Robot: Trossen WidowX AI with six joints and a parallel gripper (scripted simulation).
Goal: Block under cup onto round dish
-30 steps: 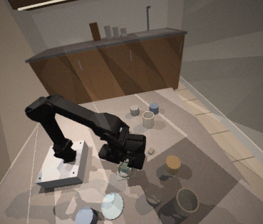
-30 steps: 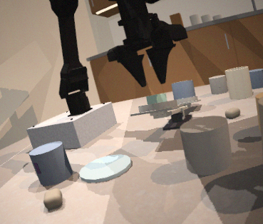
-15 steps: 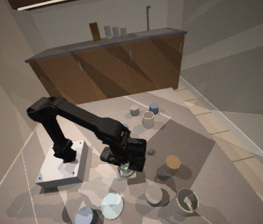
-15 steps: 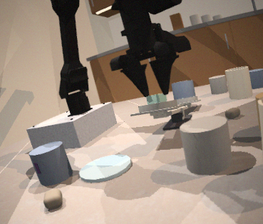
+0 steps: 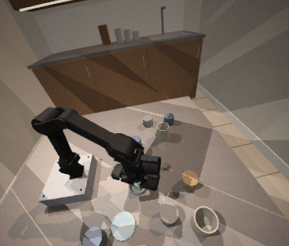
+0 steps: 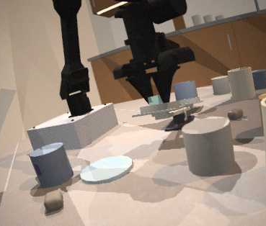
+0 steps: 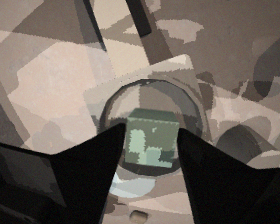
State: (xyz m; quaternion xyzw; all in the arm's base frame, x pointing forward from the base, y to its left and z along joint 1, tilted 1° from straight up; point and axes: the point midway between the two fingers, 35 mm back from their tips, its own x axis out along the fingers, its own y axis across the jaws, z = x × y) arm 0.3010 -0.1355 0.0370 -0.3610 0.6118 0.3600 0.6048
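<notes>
The round dish lies 9 cm behind my gripper tip, 11 cm to the right of it and 8 cm below it. The rest, counted from my gripper tip: orange cylinder: 24 cm ahead, 3 cm to the right, 4 cm below; small balance: 1 cm ahead, 12 cm to the left, 6 cm below; balance beam: 1 cm ahead, 12 cm to the left, 4 cm below.
</notes>
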